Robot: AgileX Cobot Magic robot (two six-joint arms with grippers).
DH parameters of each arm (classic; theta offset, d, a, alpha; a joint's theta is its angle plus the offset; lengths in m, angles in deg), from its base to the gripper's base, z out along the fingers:
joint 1: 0 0.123 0 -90
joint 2: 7.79 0 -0.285 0
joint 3: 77.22 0 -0.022 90
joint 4: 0 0.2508 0 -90
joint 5: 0 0 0.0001 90
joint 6: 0 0.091 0 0
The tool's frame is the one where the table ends.
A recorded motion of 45 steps. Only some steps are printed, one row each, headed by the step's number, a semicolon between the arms.
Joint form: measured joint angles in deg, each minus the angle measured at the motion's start. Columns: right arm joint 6, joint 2, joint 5, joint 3, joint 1, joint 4; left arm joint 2, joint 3, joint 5, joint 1, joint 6, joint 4.
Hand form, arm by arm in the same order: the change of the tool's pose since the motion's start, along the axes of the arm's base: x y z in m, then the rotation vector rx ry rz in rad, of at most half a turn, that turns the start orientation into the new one. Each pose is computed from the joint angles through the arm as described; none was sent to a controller.
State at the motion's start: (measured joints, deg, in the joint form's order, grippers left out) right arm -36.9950 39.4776 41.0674 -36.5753 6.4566 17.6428; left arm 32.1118 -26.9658 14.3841 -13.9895 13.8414 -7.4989
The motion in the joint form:
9: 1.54 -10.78 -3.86 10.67 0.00 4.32; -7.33 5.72 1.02 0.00 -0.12 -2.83
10: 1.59 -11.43 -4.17 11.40 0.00 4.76; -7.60 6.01 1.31 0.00 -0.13 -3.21
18: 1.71 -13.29 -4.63 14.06 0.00 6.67; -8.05 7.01 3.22 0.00 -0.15 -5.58
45: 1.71 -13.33 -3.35 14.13 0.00 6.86; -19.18 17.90 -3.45 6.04 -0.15 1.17
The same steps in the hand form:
9: -0.0321 -0.0012 -0.0332 0.1037 -0.0482 -0.0352; -0.0217 0.0040 -0.0212 -0.0524 0.0023 -0.0028
10: -0.0338 -0.0011 -0.0357 0.1125 -0.0506 -0.0375; -0.0226 0.0039 -0.0229 -0.0577 0.0091 -0.0037
18: -0.0391 -0.0003 -0.0466 0.1463 -0.0392 -0.0422; -0.0249 0.0028 -0.0307 -0.0878 0.0603 -0.0100
45: -0.0405 0.0004 -0.0483 0.1467 -0.0175 -0.0345; -0.0436 0.0199 -0.0691 0.0019 -0.0840 0.1133

